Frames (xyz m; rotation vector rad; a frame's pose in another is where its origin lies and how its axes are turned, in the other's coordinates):
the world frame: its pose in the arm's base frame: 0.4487 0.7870 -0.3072 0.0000 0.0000 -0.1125
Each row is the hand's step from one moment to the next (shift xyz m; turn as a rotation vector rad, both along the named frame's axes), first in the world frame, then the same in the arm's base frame.
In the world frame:
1: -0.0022 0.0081 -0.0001 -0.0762 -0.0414 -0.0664
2: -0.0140 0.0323 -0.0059 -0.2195 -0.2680 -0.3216
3: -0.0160 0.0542 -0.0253 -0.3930 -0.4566 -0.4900
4: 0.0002 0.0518 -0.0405 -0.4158 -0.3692 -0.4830
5: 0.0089 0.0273 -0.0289 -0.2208 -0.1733 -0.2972
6: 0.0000 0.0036 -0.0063 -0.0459 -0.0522 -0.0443
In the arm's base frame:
1: -0.0013 0.0083 -0.0001 -0.0804 -0.0326 -0.0664
2: -0.0103 0.0337 -0.0059 -0.2482 -0.2417 -0.3216
3: -0.0098 0.0557 -0.0253 -0.4418 -0.4096 -0.4900
4: 0.0060 0.0515 -0.0405 -0.4546 -0.3202 -0.4830
5: 0.0119 0.0261 -0.0289 -0.2389 -0.1474 -0.2972
6: 0.0004 0.0036 -0.0063 -0.0515 -0.0467 -0.0443

